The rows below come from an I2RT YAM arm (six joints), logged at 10 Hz.
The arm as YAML. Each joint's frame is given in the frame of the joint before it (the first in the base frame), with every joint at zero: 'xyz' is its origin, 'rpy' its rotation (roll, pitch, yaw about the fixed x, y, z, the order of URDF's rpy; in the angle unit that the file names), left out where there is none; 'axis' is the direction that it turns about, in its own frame. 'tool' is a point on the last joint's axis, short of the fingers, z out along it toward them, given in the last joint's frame.
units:
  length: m
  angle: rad
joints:
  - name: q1
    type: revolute
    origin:
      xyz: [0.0, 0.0, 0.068]
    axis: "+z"
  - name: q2
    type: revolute
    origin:
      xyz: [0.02, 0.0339, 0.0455]
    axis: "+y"
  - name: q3
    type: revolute
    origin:
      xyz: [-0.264, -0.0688, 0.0]
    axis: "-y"
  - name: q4
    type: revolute
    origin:
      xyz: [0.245, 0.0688, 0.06]
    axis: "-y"
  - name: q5
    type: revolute
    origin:
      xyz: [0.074, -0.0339, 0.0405]
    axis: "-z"
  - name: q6
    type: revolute
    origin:
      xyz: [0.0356, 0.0, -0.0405]
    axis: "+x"
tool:
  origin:
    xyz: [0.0, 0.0, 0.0]
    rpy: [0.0, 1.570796, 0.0]
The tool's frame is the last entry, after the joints.
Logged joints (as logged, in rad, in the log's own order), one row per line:
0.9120, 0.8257, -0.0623, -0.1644, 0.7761, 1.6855
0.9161, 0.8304, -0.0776, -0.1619, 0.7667, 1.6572
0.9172, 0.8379, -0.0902, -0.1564, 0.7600, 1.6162
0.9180, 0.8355, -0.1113, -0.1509, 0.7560, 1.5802
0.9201, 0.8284, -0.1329, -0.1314, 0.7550, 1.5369
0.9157, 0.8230, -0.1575, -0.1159, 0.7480, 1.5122
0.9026, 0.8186, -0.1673, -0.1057, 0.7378, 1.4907
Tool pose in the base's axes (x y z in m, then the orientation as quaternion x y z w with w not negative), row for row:
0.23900, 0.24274, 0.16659, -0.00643, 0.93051, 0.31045, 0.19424
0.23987, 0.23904, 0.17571, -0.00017, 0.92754, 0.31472, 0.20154
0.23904, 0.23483, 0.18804, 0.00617, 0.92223, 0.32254, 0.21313
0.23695, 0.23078, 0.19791, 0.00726, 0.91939, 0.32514, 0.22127
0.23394, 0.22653, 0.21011, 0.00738, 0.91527, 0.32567, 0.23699
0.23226, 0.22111, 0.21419, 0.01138, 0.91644, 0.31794, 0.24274
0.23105, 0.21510, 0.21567, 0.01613, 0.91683, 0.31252, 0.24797
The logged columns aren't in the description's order. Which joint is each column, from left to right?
Columns, left to right: q3, q6, q4, q5, q1, q2.
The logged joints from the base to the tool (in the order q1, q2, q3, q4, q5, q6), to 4 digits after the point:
0.7761, 1.6855, 0.9120, -0.0623, -0.1644, 0.8257
0.7667, 1.6572, 0.9161, -0.0776, -0.1619, 0.8304
0.7600, 1.6162, 0.9172, -0.0902, -0.1564, 0.8379
0.7560, 1.5802, 0.9180, -0.1113, -0.1509, 0.8355
0.7550, 1.5369, 0.9201, -0.1329, -0.1314, 0.8284
0.7480, 1.5122, 0.9157, -0.1575, -0.1159, 0.8230
0.7378, 1.4907, 0.9026, -0.1673, -0.1057, 0.8186

